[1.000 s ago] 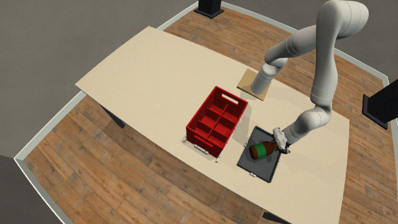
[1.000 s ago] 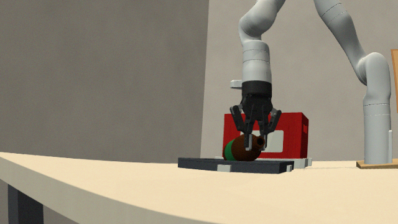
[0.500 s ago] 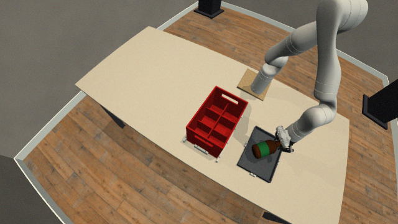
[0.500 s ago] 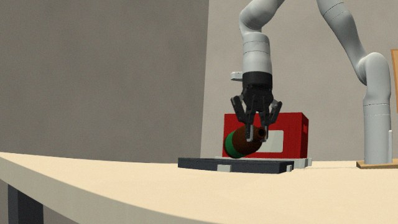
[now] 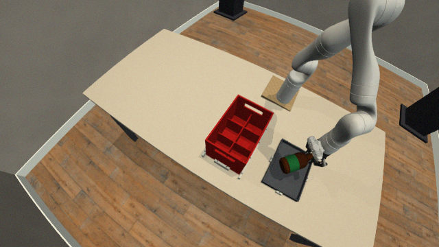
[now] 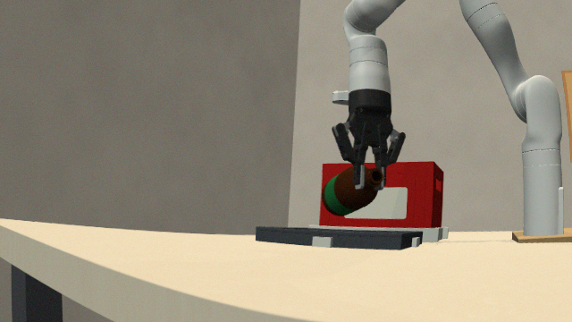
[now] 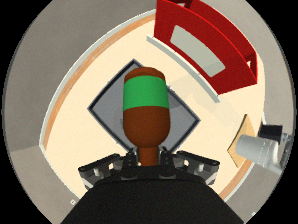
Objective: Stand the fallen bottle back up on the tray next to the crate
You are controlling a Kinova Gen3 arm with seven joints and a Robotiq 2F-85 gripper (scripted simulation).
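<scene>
The brown bottle lies 4 cm ahead of my hand, 3 cm to the right of it and 1 cm below it. The rest, counted from my hand: dark grey tray: 10 cm below, 5 cm ahead, 3 cm to the right; red crate: 32 cm to the right, 9 cm ahead, 3 cm below.
</scene>
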